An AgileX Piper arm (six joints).
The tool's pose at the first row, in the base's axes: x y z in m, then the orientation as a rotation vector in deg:
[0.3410, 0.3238, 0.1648, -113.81, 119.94, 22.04]
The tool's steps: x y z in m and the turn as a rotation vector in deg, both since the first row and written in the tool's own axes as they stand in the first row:
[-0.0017, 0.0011, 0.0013, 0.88, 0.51, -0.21]
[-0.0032, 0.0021, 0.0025, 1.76, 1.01, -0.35]
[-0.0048, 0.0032, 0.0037, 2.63, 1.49, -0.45]
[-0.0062, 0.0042, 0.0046, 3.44, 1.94, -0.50]
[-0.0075, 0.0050, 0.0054, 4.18, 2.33, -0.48]
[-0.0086, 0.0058, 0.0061, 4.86, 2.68, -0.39]
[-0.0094, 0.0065, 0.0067, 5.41, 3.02, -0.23]
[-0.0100, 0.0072, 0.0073, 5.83, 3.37, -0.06]
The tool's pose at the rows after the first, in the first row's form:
[0.3400, 0.3259, 0.1642, -113.83, 119.83, 20.55]
[0.3390, 0.3278, 0.1636, -113.76, 119.77, 19.08]
[0.3380, 0.3297, 0.1631, -113.64, 119.74, 17.66]
[0.3371, 0.3314, 0.1627, -113.49, 119.76, 16.33]
[0.3363, 0.3329, 0.1625, -113.26, 119.82, 15.16]
[0.3356, 0.3342, 0.1622, -112.98, 119.95, 14.10]
[0.3349, 0.3352, 0.1619, -112.70, 120.17, 13.21]
[0.3343, 0.3360, 0.1616, -112.48, 120.44, 12.45]

